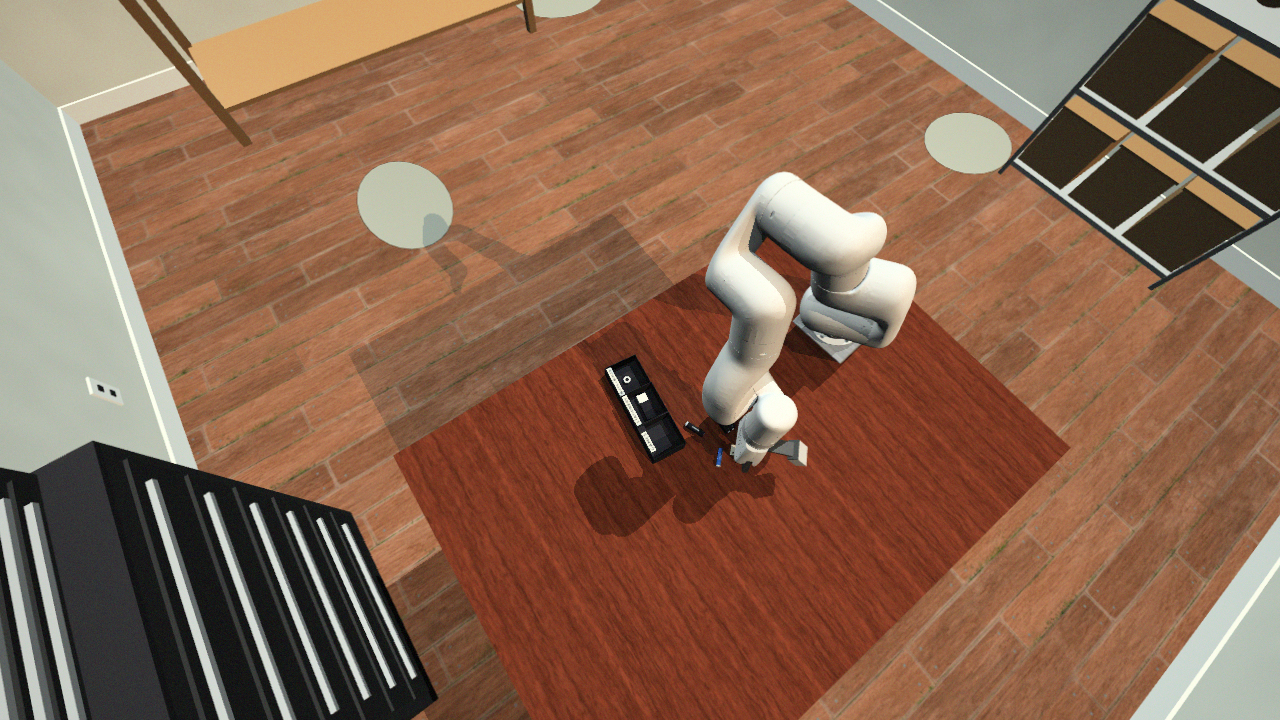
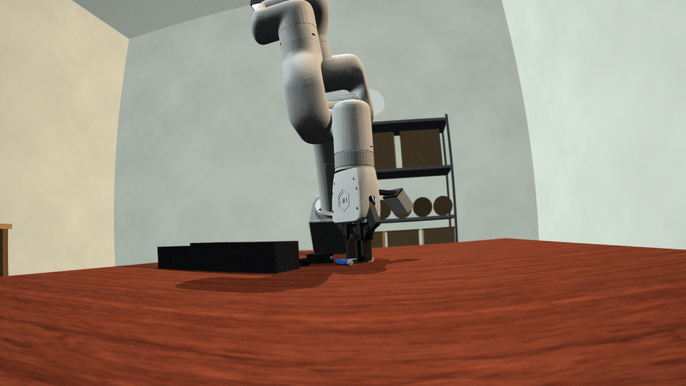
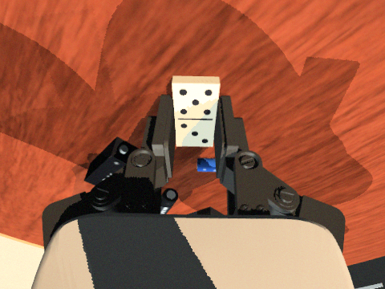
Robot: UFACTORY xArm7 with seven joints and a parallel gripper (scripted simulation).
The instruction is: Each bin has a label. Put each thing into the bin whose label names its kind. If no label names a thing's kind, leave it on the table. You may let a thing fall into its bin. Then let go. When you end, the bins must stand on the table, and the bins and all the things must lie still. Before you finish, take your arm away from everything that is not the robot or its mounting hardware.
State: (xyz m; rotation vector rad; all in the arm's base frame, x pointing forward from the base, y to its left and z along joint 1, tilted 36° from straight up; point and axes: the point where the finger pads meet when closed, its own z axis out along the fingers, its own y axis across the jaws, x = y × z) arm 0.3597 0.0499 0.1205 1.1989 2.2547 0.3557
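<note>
Right now the pale domino tile is 2 cm below my hand. The rest, counted from my hand: black cylindrical battery: 4 cm ahead, 11 cm to the right, 2 cm below; then blue cylinder: 5 cm ahead, 3 cm to the right, 2 cm below; then black boxy battery: 2 cm behind, 6 cm to the right, 1 cm below.
</note>
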